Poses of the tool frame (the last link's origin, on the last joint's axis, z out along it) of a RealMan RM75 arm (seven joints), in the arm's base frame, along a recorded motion.
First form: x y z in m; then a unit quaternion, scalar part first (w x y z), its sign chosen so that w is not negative.
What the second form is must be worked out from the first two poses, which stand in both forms.
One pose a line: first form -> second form
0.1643, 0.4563, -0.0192, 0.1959, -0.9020, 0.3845, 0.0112 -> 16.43, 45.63, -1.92, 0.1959, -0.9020, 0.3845, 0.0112
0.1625, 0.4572, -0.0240, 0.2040, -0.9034, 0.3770, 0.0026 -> 16.25, 45.72, -2.40, 0.2040, -0.9034, 0.3770, 0.0026
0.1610, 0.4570, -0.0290, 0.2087, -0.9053, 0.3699, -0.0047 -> 16.10, 45.70, -2.90, 0.2087, -0.9053, 0.3699, -0.0047
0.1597, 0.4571, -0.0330, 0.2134, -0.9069, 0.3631, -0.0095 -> 15.97, 45.71, -3.30, 0.2134, -0.9069, 0.3631, -0.0095
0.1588, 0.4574, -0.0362, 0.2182, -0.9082, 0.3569, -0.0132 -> 15.88, 45.74, -3.62, 0.2182, -0.9082, 0.3569, -0.0132
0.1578, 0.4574, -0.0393, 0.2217, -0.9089, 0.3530, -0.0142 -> 15.78, 45.74, -3.93, 0.2217, -0.9089, 0.3530, -0.0142
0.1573, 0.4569, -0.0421, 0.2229, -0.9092, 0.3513, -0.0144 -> 15.73, 45.69, -4.21, 0.2229, -0.9092, 0.3513, -0.0144
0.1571, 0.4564, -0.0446, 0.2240, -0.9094, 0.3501, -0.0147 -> 15.71, 45.64, -4.46, 0.2240, -0.9094, 0.3501, -0.0147
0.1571, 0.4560, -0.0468, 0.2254, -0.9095, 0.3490, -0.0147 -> 15.71, 45.60, -4.68, 0.2254, -0.9095, 0.3490, -0.0147
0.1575, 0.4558, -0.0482, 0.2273, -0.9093, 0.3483, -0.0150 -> 15.75, 45.58, -4.82, 0.2273, -0.9093, 0.3483, -0.0150
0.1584, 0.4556, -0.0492, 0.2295, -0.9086, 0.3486, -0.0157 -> 15.84, 45.56, -4.92, 0.2295, -0.9086, 0.3486, -0.0157
